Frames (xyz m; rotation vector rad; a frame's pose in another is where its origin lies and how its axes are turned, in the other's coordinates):
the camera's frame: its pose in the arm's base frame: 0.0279 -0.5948 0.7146 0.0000 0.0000 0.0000
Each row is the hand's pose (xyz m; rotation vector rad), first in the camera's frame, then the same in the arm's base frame.
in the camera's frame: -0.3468 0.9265 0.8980 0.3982 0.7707 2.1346
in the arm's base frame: -0.3189 0.3317 1.6126 0.3982 0.7707 2.1346
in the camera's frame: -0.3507 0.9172 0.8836 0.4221 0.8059 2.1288
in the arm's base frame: -0.3228 0.3224 1.5982 0.4221 0.8059 2.1288
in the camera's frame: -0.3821 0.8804 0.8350 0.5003 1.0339 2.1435
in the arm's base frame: -0.3542 0.2856 1.5496 0.5003 1.0339 2.1435
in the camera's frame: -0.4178 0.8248 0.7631 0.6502 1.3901 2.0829
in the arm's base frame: -0.3899 0.2300 1.4777 0.6502 1.3901 2.0829
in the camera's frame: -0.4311 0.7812 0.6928 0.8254 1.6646 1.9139
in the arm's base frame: -0.4032 0.1864 1.4074 0.8254 1.6646 1.9139
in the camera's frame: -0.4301 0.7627 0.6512 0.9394 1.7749 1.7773
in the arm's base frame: -0.4022 0.1679 1.3658 0.9394 1.7749 1.7773
